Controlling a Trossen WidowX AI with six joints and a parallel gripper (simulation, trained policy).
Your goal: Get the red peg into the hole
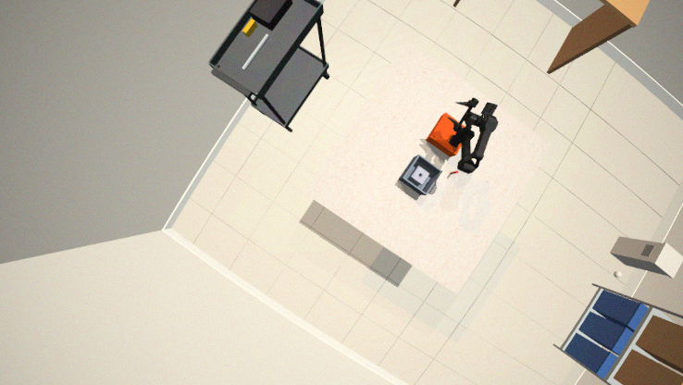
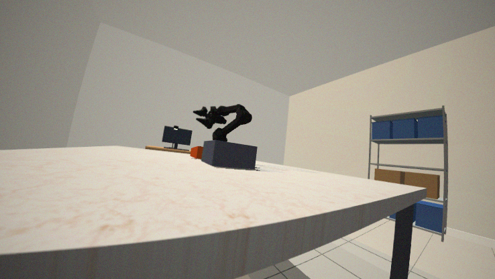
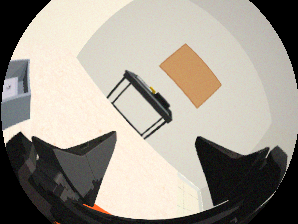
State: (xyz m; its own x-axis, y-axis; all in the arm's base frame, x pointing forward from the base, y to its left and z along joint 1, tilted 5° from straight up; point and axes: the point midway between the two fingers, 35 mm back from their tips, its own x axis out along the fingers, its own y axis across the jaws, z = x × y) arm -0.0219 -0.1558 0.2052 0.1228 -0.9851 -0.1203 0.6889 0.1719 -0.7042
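The red peg lies 30 cm to the left of my gripper tip, 23 cm below it and 21 cm ahead of it. Also, from my gripper tip: dark box 35 cm ahead, 24 cm below, 10 cm to the left; pale plate 35 cm ahead, 22 cm below, 10 cm to the left.
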